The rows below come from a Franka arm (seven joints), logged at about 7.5 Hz.
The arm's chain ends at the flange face. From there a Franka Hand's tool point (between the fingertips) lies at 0.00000 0.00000 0.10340 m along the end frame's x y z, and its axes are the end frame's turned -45 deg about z.
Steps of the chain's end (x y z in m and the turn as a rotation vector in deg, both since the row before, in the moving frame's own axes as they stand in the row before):
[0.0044 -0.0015 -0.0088 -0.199 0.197 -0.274]
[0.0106 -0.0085 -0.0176 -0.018 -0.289 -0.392]
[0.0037 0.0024 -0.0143 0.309 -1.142 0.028]
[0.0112 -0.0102 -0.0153 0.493 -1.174 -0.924]
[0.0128 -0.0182 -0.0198 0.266 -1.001 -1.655]
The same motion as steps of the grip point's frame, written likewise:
[0.0042 0.0026 -0.0088 -0.280 -0.001 -0.274]
[0.0131 0.0011 -0.0176 0.192 -0.217 -0.392]
[-0.0001 0.0025 -0.0143 1.026 -0.589 0.028]
[0.0142 -0.0014 -0.0153 1.179 -0.482 -0.924]
[0.0210 -0.0054 -0.0198 0.896 -0.520 -1.655]

